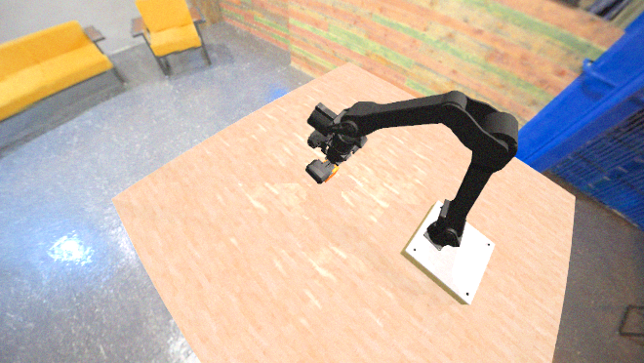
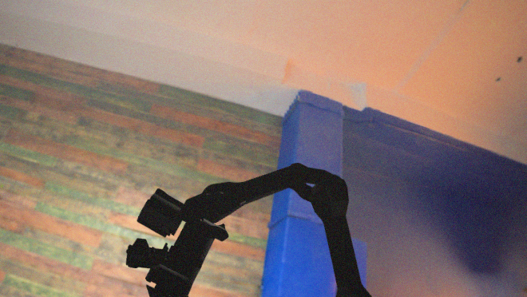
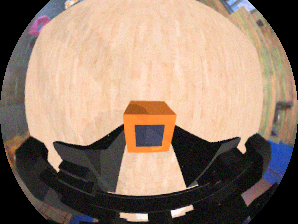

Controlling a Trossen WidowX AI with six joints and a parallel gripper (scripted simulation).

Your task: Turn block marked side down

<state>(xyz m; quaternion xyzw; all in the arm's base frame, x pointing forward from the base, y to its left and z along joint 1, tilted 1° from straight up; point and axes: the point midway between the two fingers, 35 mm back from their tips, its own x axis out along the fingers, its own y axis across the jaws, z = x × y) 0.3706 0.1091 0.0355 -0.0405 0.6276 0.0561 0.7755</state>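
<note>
The orange block is 10 mm above my gripper tip.
</note>
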